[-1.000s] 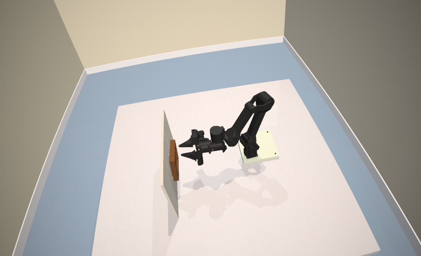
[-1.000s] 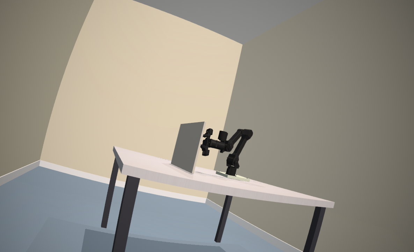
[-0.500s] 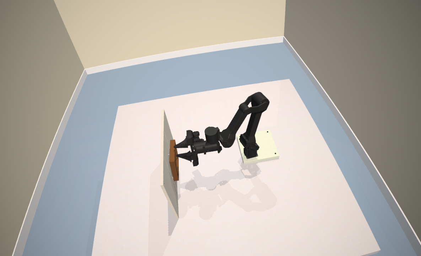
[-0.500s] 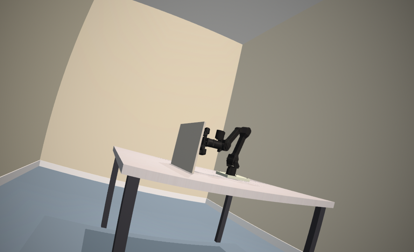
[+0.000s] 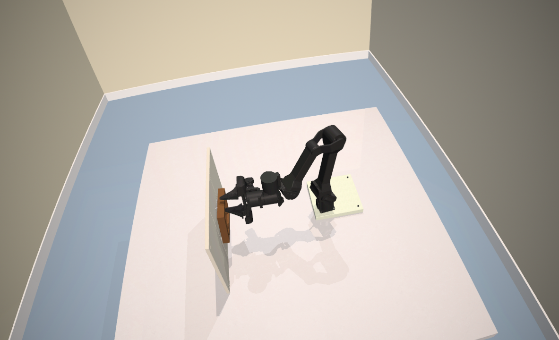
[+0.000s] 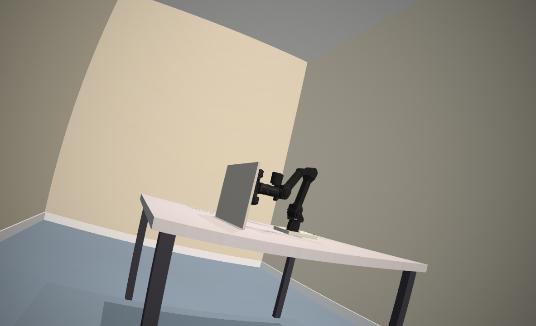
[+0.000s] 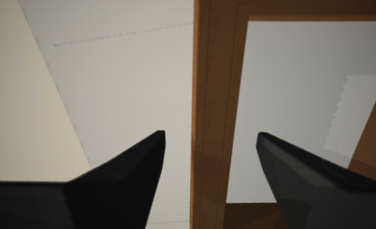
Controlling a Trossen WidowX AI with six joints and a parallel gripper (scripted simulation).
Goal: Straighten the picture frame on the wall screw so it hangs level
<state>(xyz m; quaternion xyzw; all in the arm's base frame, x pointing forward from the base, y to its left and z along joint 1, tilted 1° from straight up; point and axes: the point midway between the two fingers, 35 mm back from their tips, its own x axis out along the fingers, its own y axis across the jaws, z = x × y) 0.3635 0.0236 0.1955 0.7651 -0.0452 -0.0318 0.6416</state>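
The picture frame lies 10 mm ahead of my gripper tip, 10 mm to the left of it and 50 mm below it. Round my gripper tip: grey panel (20 mm ahead, 10 mm to the left, 60 mm below).
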